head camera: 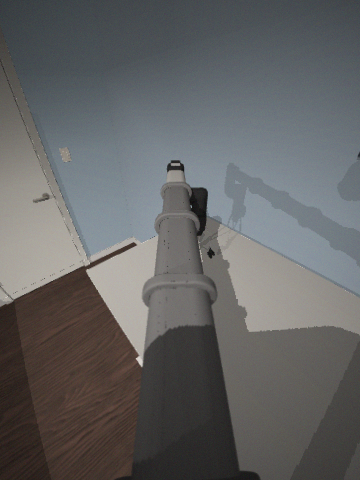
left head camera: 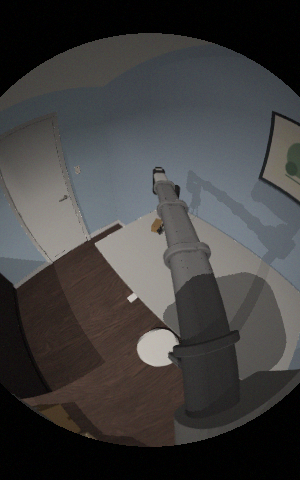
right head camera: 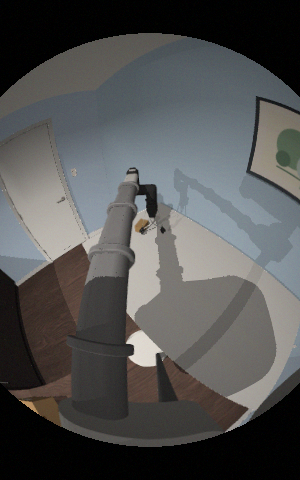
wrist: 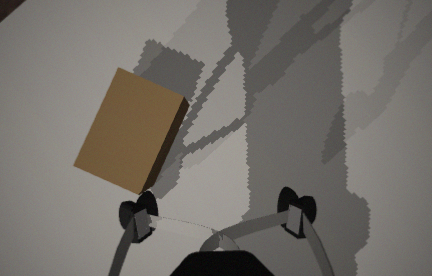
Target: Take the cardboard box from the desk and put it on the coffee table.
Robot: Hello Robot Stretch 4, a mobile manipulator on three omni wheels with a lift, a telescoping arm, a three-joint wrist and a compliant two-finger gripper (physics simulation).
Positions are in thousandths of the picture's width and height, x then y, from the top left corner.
Note:
In view: the gripper (wrist: 503, 745), a small cardboard box (wrist: 309, 476), a white desk (head camera: 779, 684) and a white door (head camera: 132, 516).
The white desk is seen too in the right head camera view (right head camera: 722, 653) and in the wrist view (wrist: 756, 382).

